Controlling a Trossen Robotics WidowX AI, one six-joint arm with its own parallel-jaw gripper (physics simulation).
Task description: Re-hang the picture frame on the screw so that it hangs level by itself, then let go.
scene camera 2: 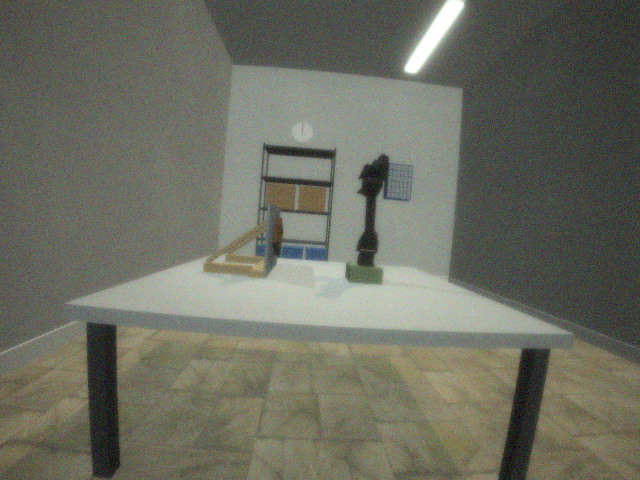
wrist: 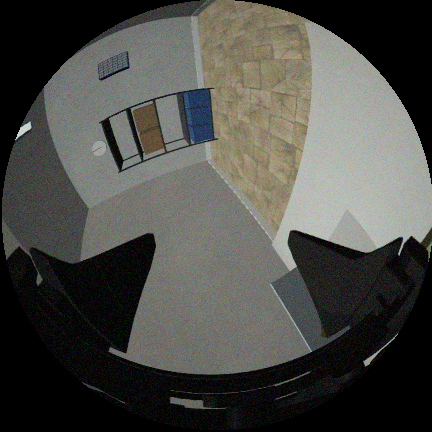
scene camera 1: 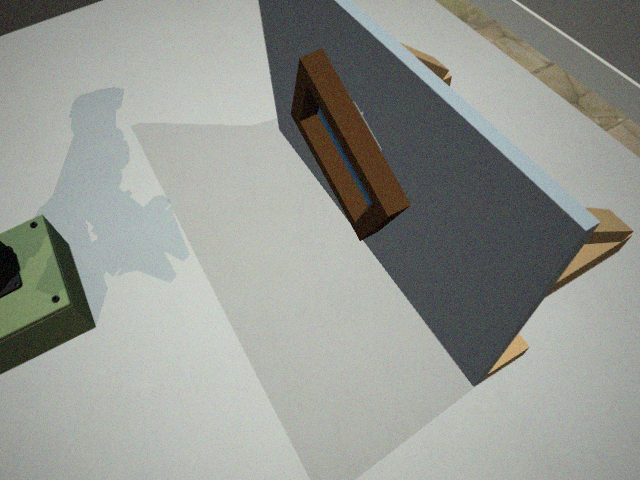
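Where they show: gripper, fingertip midpoint: (scene camera 2: 358, 186) (wrist: 223, 239); arm's base at its link origin: (scene camera 2: 365, 265).
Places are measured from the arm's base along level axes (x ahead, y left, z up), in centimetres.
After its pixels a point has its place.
Observation:
The brown picture frame (scene camera 1: 356, 139) @(x 39.9, y -17.0, z 14.7 cm) (scene camera 2: 278, 232) @(x 39.9, y -5.2, z 11.8 cm) is at the front face of the upright dark panel (scene camera 1: 439, 222) (scene camera 2: 269, 242) @(x 42.1, y -3.3, z 7.2 cm) (wrist: 302, 310). Its long edges are not parallel to the panel's top edge; it looks tilted, with its lower-right end in scene camera 1 hanging lower. A thin pale strip shows at its panel side. The screw cannot be made out. A small orange-brown bit beside the right finger in the wrist view may be the frame. My gripper (scene camera 2: 383, 159) (wrist: 223, 239) @(x -0.2, y -36.6, z 40.0 cm) is open and empty, high above the table and well away from the frame.
Wooden braces (scene camera 1: 594, 255) @(x 63.1, y -34.0, z -3.0 cm) (scene camera 2: 235, 268) @(x 56.2, y 5.0, z -4.4 cm) support the panel from behind on the white table (scene camera 1: 170, 413) @(x 11.8, y -23.0, z -6.8 cm) (scene camera 2: 320, 310) @(x 22.8, y 51.8, z -6.8 cm). My arm stands on a green base block (scene camera 1: 31, 299) @(x 3.7, y -5.4, z 0.0 cm) (scene camera 2: 364, 274) @(x 1.5, y 6.2, z -3.0 cm), facing the panel's front. A shelf rack stands far behind the table.

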